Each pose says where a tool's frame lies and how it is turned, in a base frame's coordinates. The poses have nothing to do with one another.
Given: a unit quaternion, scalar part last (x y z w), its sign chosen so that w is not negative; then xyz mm.
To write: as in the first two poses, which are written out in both.
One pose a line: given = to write
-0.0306 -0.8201 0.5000 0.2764 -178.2 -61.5 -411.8 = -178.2 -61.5 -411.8 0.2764 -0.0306 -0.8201 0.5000
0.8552 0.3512 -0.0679 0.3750 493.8 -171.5 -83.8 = 493.8 -171.5 -83.8 0.3750 0.8552 0.3512 -0.0679
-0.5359 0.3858 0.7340 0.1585 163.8 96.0 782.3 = 163.8 96.0 782.3 0.1585 -0.5359 0.3858 0.7340
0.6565 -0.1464 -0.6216 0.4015 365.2 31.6 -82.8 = 365.2 31.6 -82.8 0.4015 0.6565 -0.1464 -0.6216
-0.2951 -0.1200 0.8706 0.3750 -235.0 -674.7 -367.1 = -235.0 -674.7 -367.1 0.3750 -0.2951 -0.1200 0.8706
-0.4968 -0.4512 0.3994 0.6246 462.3 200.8 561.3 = 462.3 200.8 561.3 0.6246 -0.4968 -0.4512 0.3994
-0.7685 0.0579 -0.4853 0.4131 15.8 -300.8 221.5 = 15.8 -300.8 221.5 0.4131 -0.7685 0.0579 -0.4853
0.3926 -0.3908 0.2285 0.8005 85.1 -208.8 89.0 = 85.1 -208.8 89.0 0.8005 0.3926 -0.3908 0.2285
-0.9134 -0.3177 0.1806 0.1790 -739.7 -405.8 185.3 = -739.7 -405.8 185.3 0.1790 -0.9134 -0.3177 0.1806
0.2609 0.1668 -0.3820 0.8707 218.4 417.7 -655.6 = 218.4 417.7 -655.6 0.8707 0.2609 0.1668 -0.3820
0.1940 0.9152 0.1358 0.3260 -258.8 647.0 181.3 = -258.8 647.0 181.3 0.3260 0.1940 0.9152 0.1358
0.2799 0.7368 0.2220 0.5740 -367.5 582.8 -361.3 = -367.5 582.8 -361.3 0.5740 0.2799 0.7368 0.2220
